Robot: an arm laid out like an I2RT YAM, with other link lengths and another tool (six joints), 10 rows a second.
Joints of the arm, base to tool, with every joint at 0 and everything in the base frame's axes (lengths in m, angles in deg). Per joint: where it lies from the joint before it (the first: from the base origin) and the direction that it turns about. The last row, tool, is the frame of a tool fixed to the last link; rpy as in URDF.
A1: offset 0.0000 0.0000 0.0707 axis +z
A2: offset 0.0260 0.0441 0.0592 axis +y
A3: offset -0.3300 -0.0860 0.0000 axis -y
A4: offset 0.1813 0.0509 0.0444 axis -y
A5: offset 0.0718 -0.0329 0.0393 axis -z
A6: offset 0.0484 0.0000 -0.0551 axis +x
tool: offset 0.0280 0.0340 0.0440 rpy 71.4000 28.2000 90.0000
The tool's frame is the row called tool.
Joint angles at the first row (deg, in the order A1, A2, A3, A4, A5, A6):
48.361, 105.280, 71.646, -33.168, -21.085, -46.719
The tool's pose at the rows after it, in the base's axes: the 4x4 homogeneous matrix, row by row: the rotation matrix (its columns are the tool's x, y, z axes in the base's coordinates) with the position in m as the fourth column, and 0 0 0 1 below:
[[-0.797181 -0.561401 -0.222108 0.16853], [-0.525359 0.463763 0.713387 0.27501], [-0.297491 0.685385 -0.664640 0.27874], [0 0 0 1]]
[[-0.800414 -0.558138 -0.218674 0.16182], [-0.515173 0.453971 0.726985 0.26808], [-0.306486 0.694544 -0.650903 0.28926], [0 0 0 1]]
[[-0.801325 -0.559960 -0.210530 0.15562], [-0.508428 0.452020 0.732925 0.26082], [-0.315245 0.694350 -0.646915 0.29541], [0 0 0 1]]
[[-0.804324 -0.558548 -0.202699 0.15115], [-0.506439 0.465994 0.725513 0.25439], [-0.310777 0.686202 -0.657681 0.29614], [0 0 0 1]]
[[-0.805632 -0.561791 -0.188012 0.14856], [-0.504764 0.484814 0.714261 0.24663], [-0.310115 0.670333 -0.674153 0.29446], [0 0 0 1]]
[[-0.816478 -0.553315 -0.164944 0.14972], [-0.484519 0.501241 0.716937 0.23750], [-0.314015 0.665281 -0.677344 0.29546], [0 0 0 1]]
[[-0.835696 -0.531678 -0.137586 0.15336], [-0.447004 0.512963 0.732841 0.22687], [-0.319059 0.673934 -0.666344 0.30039], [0 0 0 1]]
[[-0.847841 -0.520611 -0.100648 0.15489], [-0.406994 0.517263 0.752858 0.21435], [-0.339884 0.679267 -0.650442 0.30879], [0 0 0 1]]
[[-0.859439 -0.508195 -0.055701 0.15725], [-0.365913 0.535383 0.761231 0.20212], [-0.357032 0.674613 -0.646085 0.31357], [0 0 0 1]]
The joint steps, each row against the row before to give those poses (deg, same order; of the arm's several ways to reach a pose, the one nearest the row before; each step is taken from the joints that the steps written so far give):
0.154, -2.370, -0.342, -1.391, -0.844, 0.501
0.004, -2.441, -0.517, -0.906, -0.552, 0.658
-0.004, -2.154, -0.988, -0.495, 0.127, 0.314
-0.044, -1.356, -1.049, -0.746, 0.774, 0.091
-0.444, -1.219, -1.342, -0.442, 1.180, -0.452
-1.371, -1.366, -1.132, -0.117, 0.402, -0.053
-2.222, -1.595, -0.647, -0.309, -0.593, 0.360
-2.300, -2.409, -0.467, -0.442, -0.472, 0.124
-2.350, -2.028, -0.632, -0.367, 0.376, 0.071

